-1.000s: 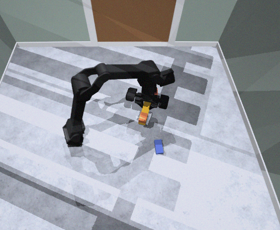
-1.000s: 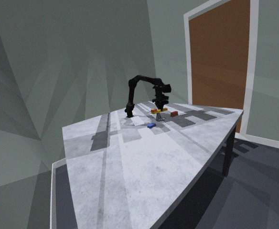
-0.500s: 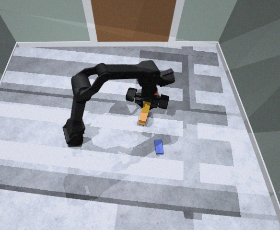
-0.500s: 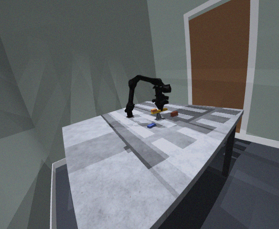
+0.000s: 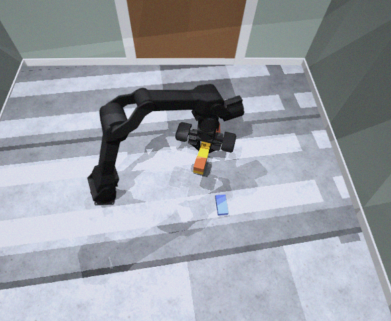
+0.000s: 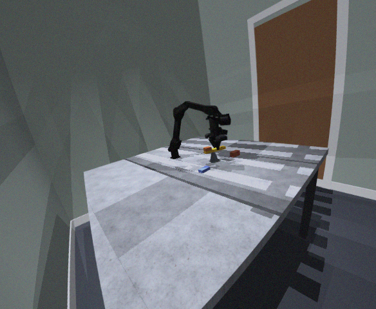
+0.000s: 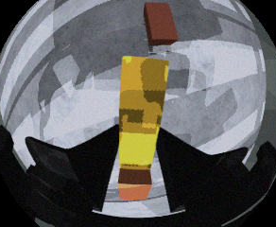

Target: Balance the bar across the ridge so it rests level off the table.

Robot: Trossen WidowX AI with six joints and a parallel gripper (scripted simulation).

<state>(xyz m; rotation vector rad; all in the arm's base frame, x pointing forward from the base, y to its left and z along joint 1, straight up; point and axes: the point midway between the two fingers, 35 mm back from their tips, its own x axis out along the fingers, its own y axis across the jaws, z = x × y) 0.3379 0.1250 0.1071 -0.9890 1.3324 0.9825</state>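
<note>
Right now the bar is 1 cm behind my gripper tip, 4 cm to the right of it and 1 cm above it. The rest, counted from my gripper tip: red-brown block (6 cm ahead, 12 cm to the left, 6 cm below); then blue block (5 cm ahead, 17 cm to the right, 6 cm below).
</note>
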